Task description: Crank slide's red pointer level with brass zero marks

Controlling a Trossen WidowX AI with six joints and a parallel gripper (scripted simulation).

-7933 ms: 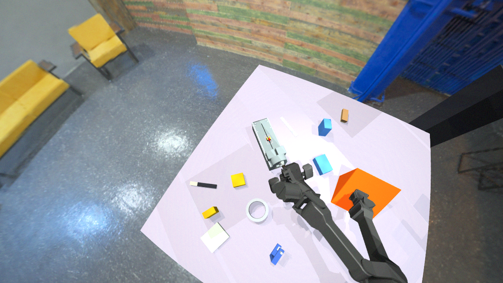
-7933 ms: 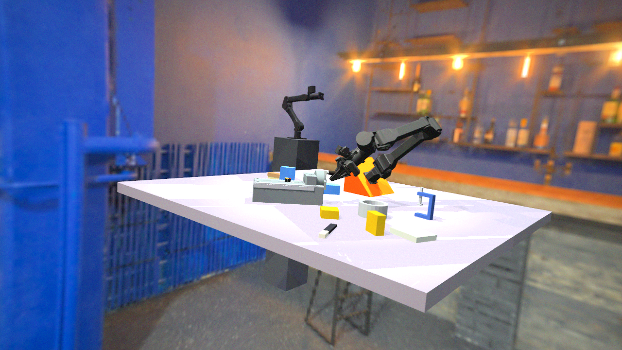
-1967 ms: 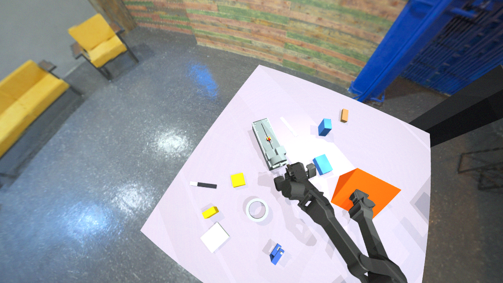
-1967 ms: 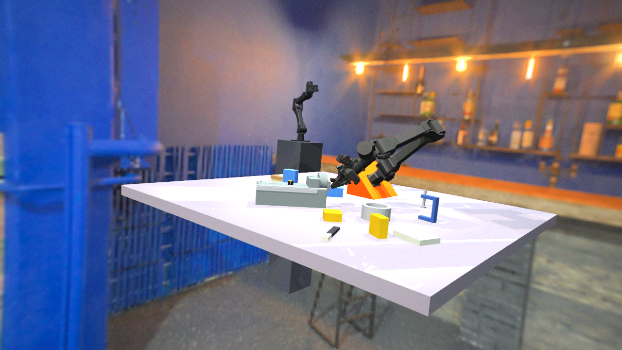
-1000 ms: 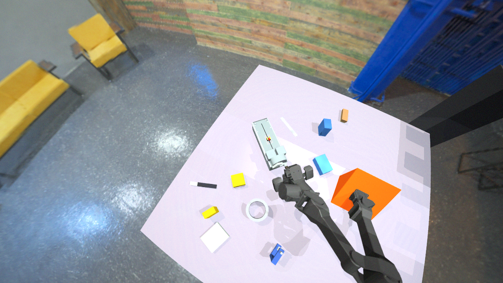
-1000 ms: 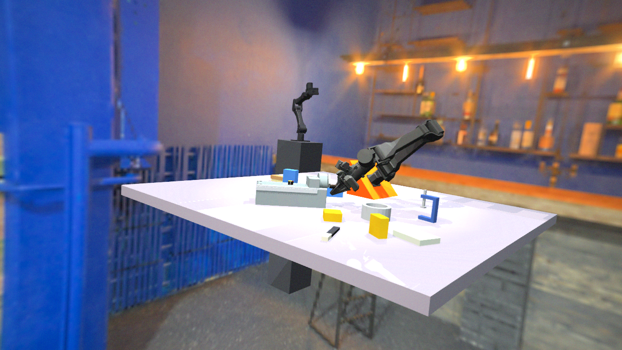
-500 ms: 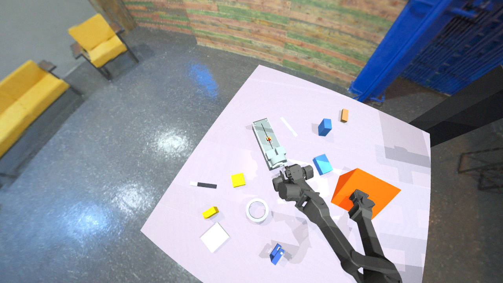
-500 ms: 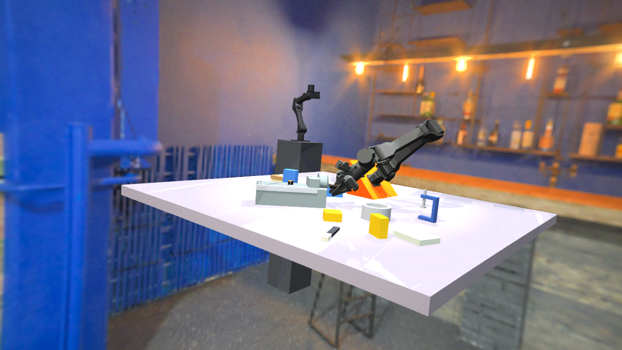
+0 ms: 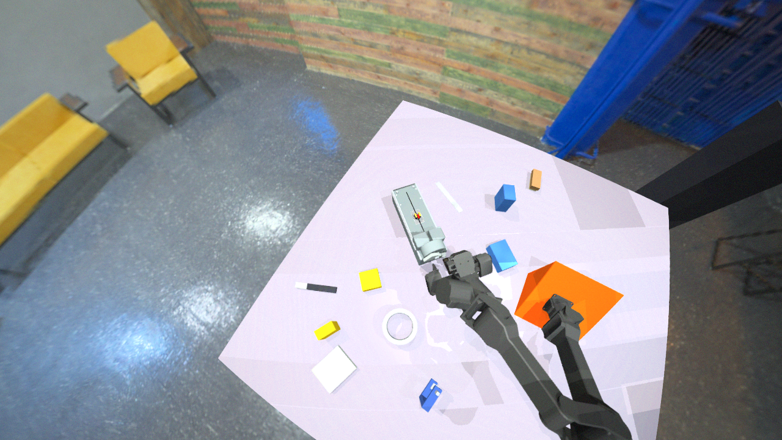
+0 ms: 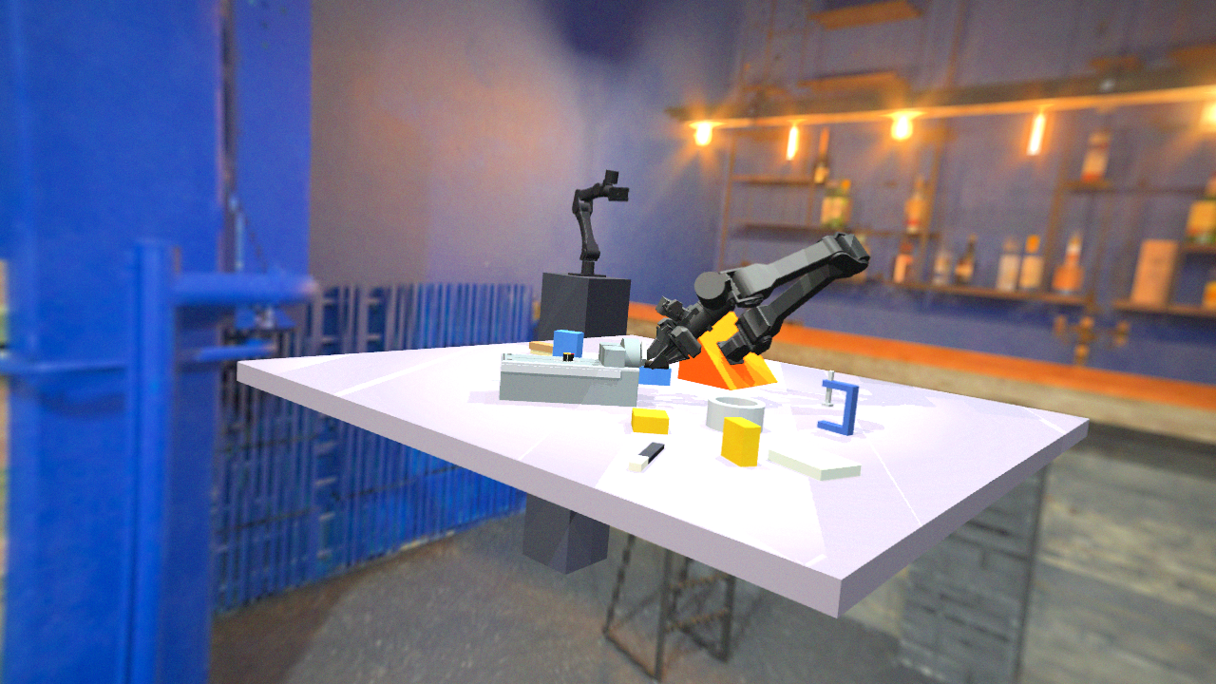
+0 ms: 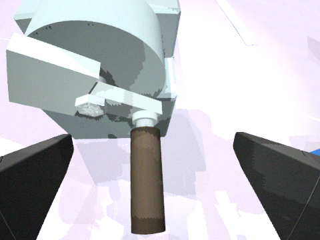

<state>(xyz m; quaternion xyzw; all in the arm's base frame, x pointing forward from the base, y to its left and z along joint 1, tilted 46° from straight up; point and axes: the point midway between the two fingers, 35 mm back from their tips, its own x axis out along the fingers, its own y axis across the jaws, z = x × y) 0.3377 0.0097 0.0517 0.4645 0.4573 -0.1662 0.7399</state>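
Now: gripper tip 2 cm to the right of the brown crank handle and 1 cm past it. Round my gripper tip: metal strip (25 cm to the right, 9 cm ahead, 7 cm below); then blue clamp (35 cm to the left, 12 cm behind, 2 cm below); then red pointer (14 cm ahead, 8 cm to the right, 1 cm above).
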